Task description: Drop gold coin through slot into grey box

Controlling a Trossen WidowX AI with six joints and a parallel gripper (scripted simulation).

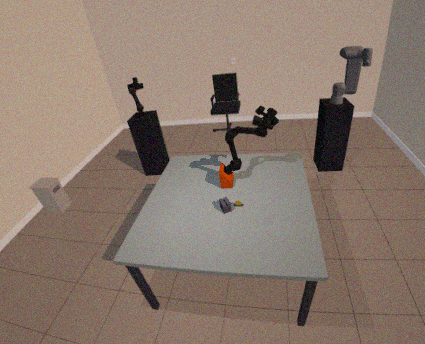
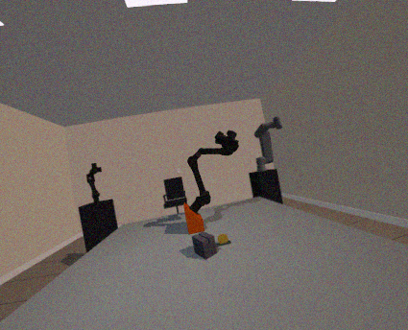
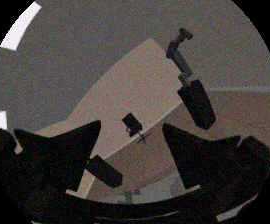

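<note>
Now: the gold coin 470 mm ahead of my gripper tip, 250 mm to the right of it and 520 mm below it.
</note>
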